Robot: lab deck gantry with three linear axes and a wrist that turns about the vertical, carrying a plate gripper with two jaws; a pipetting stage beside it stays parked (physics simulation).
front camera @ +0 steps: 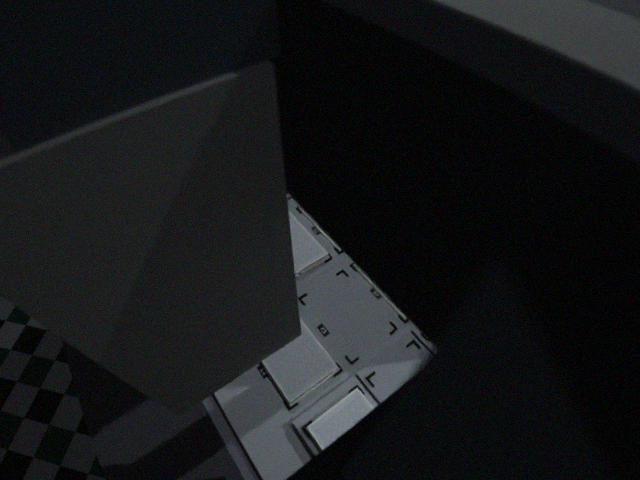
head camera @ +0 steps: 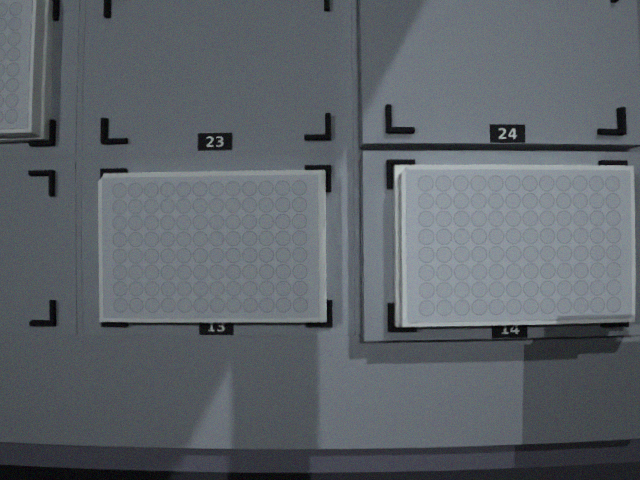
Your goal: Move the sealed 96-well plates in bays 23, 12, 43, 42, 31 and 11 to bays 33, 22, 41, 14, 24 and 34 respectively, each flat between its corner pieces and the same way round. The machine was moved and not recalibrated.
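Frame: origin at the robot's base, x left, y ahead, z down, level; millimetres.
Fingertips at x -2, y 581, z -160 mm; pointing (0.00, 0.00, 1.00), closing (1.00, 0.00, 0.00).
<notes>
Offsets run from my fingertips to a thing's top centre. "*": to the spot under its first point.
In the head view a sealed plate @[dy -27, dx +43, dz +131 mm] (head camera: pixel 514 245) lies in bay 14 between its corner pieces; it also shows in the front view (front camera: pixel 342 417). Bay 23 @[* dy -192, dx +148, dz +160 mm] (head camera: pixel 214 67) and the visible part of bay 24 @[* dy -27, dx +141, dz +145 mm] (head camera: pixel 506 67) hold no plate. The edge of a plate @[* dy -304, dx +146, dz +145 mm] (head camera: pixel 15 67) in bay 22 shows at the upper left; part of it shows in the front view (front camera: pixel 308 250). The visible right strip of bay 12 @[* dy -309, dx +43, dz +160 mm] (head camera: pixel 23 248) shows no plate. Bay 33 is mostly hidden by a dark shape in the front view. My gripper's jaws do not show in either view.
A sealed plate @[dy -192, dx +43, dz +146 mm] (head camera: pixel 211 248) (front camera: pixel 302 367) lies in bay 13. Bays 14 and 24 have raised edges. A large grey slab (front camera: pixel 206 232) and a black shape (front camera: pixel 413 170) block much of the front view. The deck's front edge (head camera: pixel 258 459) runs along the bottom of the head view.
</notes>
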